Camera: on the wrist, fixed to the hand. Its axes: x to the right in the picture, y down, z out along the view.
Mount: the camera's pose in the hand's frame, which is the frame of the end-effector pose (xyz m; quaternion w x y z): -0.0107 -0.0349 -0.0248 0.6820 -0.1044 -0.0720 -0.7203
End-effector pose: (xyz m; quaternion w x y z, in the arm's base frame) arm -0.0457 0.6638 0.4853 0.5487 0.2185 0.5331 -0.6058
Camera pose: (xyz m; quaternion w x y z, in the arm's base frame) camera -0.0817 0.6844 0.5002 0.0009 0.3359 -0.5447 0.7684
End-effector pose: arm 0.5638 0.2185 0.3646 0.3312 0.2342 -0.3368 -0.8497
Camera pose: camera 0.5722 0.2352 0.3246 0.3860 -0.3066 -0.0039 0.8701
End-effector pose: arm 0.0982 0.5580 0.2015 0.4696 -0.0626 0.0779 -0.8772
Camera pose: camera 0.0711 0.5879 0.1836 0.3125 0.2110 -0.0658 0.9238
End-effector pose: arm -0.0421 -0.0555 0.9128 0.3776 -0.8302 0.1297 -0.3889
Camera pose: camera -0.0704 -0.0393 0.9426 0.0999 0.7271 0.4961 0.4639
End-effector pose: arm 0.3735 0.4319 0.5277 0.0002 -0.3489 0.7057 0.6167
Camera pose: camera 0.4095 0.4157 0.5079 0.4587 -0.7018 0.1656 0.5192
